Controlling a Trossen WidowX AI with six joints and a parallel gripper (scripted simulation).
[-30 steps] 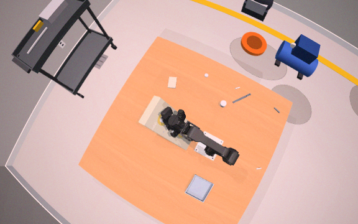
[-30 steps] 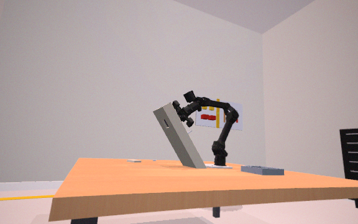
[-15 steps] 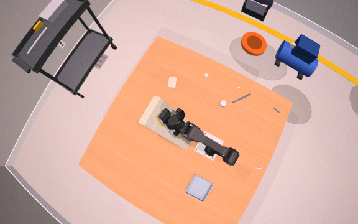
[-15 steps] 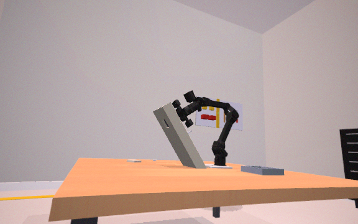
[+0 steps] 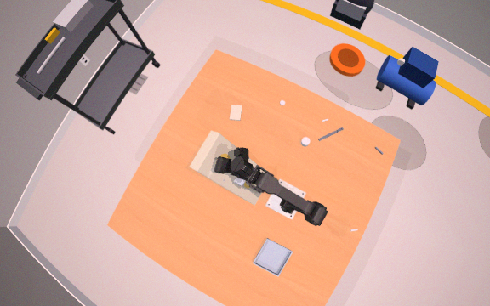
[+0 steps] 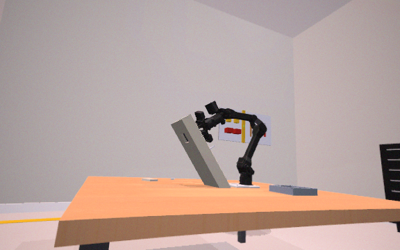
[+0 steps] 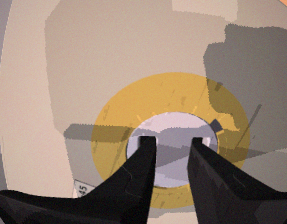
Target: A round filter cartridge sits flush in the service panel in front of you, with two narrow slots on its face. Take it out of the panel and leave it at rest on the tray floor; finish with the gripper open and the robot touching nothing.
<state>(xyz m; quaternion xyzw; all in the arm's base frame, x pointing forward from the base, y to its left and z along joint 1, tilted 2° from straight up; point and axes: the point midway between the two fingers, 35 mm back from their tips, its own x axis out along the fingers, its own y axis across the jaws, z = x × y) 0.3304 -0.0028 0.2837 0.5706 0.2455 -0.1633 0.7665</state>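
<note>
My gripper tip is now 1 cm short of the round filter cartridge and 1 cm above it. From my gripper tip the other things lie so: white card 14 cm ahead, 31 cm to the right, 27 cm below; then white knob 28 cm behind, 34 cm to the right, 26 cm below; then grey tray 42 cm behind, 28 cm to the left, 27 cm below.
</note>
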